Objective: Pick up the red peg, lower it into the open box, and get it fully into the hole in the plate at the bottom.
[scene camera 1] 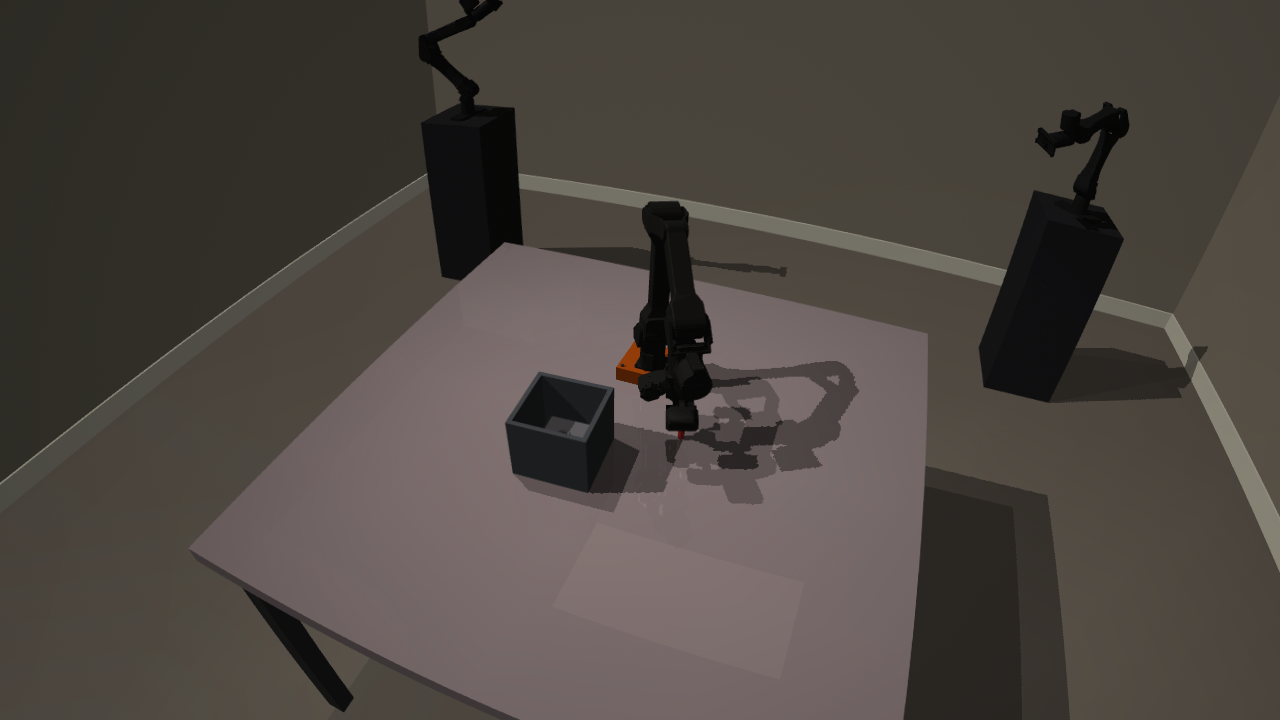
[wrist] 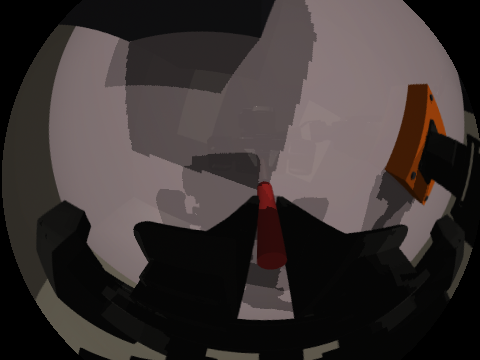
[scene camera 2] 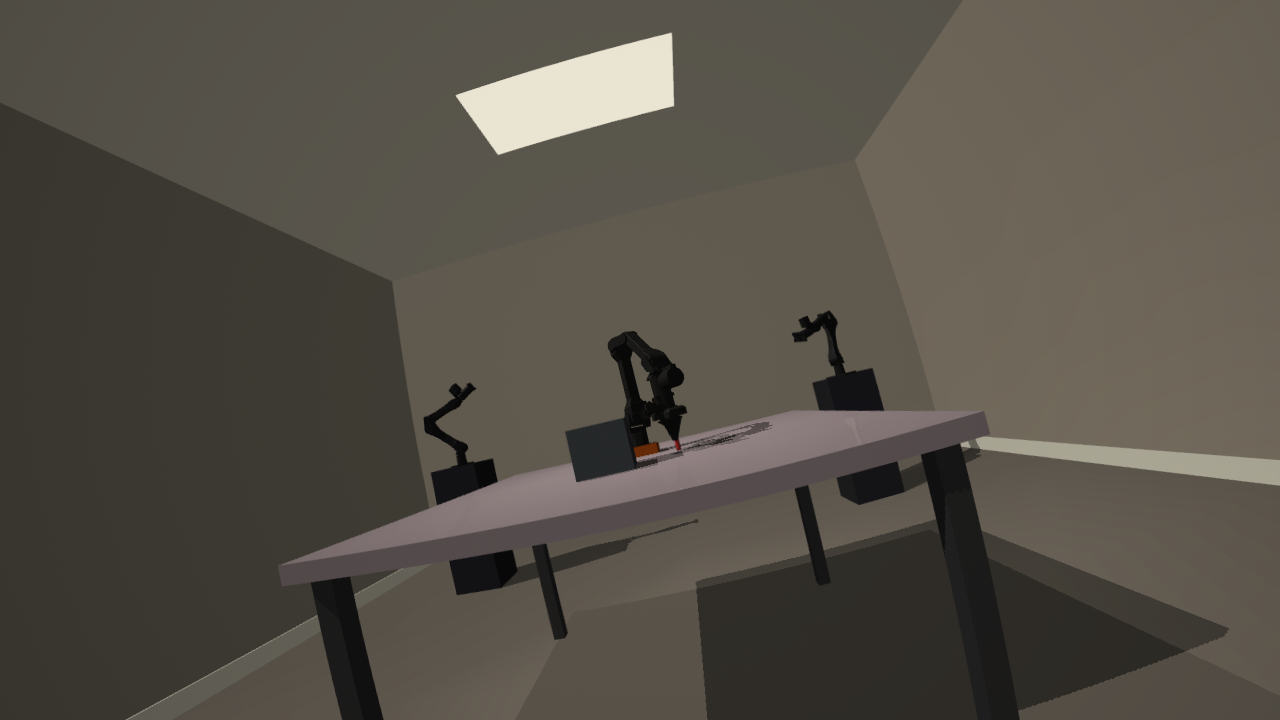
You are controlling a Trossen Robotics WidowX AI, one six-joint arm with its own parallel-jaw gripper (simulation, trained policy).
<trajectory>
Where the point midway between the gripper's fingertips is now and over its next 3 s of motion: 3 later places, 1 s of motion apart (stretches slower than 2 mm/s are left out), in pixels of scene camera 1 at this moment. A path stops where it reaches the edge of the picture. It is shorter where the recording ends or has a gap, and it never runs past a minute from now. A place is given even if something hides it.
My gripper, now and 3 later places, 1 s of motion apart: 680,425; 665,392; 605,378; 570,399
</trajectory>
